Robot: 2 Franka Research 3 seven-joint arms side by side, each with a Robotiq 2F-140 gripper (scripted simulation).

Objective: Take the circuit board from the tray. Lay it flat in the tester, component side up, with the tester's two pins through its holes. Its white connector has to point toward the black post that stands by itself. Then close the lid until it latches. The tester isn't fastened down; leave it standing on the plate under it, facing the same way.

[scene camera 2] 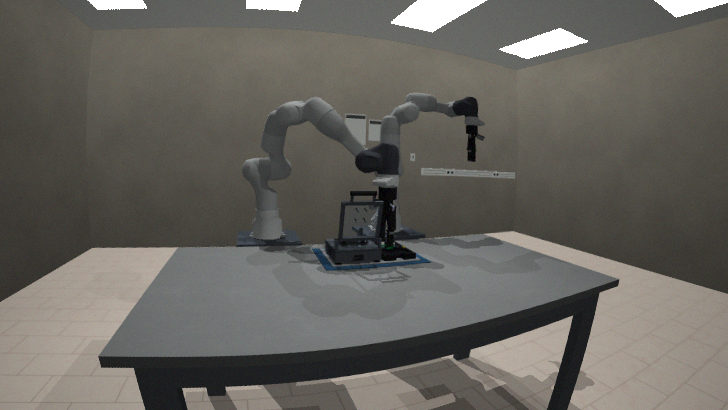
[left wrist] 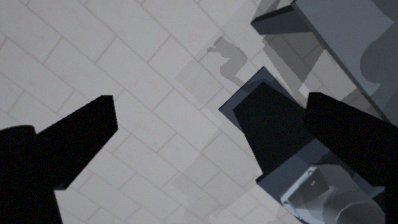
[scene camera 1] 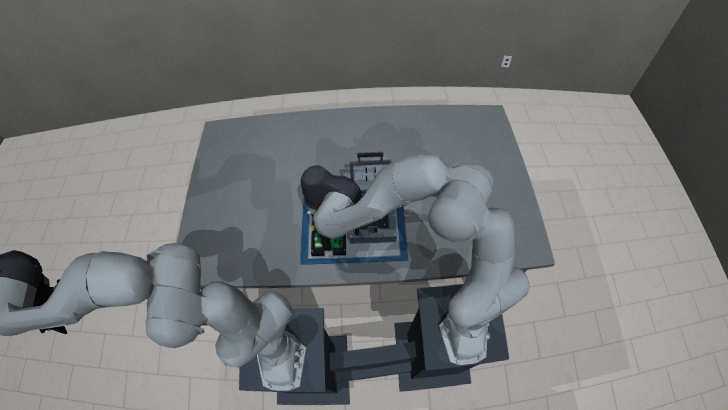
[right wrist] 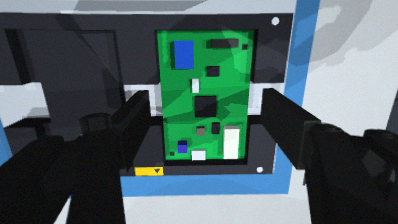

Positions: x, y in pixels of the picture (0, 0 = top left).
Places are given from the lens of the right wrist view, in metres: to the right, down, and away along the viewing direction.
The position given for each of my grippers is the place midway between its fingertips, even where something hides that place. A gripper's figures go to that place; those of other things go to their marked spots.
my right gripper (right wrist: 205, 106): 0.01, -0.01, 0.17
green circuit board (right wrist: 205, 75): 0.01, -0.03, 0.17
black tray (right wrist: 83, 62): -0.09, -0.04, 0.17
